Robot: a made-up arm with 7 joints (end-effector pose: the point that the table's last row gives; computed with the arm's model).
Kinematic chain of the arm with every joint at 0, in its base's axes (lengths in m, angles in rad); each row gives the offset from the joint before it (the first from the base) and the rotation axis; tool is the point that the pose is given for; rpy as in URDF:
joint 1: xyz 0 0 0.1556 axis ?
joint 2: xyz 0 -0.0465 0.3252 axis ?
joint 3: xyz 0 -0.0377 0.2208 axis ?
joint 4: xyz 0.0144 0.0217 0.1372 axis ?
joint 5: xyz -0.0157 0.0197 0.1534 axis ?
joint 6: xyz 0 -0.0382 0.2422 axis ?
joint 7: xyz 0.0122 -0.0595 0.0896 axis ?
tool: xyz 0 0 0 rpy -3.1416 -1.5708 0
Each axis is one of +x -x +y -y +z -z.
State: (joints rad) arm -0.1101 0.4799 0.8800 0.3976 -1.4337 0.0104 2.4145
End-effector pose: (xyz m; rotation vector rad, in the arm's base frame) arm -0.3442 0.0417 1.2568 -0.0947 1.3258 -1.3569
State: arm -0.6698 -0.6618 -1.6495 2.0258 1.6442 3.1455 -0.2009
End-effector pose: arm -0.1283 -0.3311 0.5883 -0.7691 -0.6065 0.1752
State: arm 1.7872 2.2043 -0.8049 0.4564 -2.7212 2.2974 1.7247
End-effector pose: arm 0.2436 -0.6382 0.2820 -0.5808 1.3553 -2.1578
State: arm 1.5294 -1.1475 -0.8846 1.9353 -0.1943 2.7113 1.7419
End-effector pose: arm 0.3922 0.3513 0.4469 -1.9002 -0.1607 -0.8248
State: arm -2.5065 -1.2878 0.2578 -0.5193 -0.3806 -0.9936 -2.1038
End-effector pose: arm -0.6656 -0.2331 0.8373 -2.8405 0.8853 -0.2155
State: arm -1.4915 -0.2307 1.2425 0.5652 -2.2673 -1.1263 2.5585
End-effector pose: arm 0.0540 -0.1797 1.2528 -1.8189 -1.5717 0.8861
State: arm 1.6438 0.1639 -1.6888 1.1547 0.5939 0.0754 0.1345
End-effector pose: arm 0.5643 -0.1343 0.9735 -2.3110 0.1366 -0.5392
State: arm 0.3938 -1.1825 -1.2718 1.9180 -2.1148 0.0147 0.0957
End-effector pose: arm 0.5376 -0.3656 0.3800 0.1007 0.5021 -1.2359
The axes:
joint 1: +z
joint 2: -y
joint 3: +z
joint 4: +y
joint 5: +z
joint 6: -y
joint 7: +x

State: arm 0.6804 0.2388 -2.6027 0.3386 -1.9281 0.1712 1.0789
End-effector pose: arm -0.0553 -0.2899 1.3024 -0.7048 -1.1627 -0.0537
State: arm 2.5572 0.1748 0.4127 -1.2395 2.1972 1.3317 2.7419
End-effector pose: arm 0.4737 -0.0755 1.0171 -0.7297 1.5414 -1.2587
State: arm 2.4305 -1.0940 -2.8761 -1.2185 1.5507 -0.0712 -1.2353
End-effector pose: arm -0.5279 0.4972 0.3909 -1.0948 1.3785 0.3978
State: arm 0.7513 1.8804 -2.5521 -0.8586 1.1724 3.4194 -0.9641
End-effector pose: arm -0.4593 -0.4358 0.4316 -1.7737 -0.6547 -0.3522
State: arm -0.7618 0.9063 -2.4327 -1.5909 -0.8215 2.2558 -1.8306
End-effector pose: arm 0.0751 0.0770 0.8250 1.4124 -0.6052 2.3578
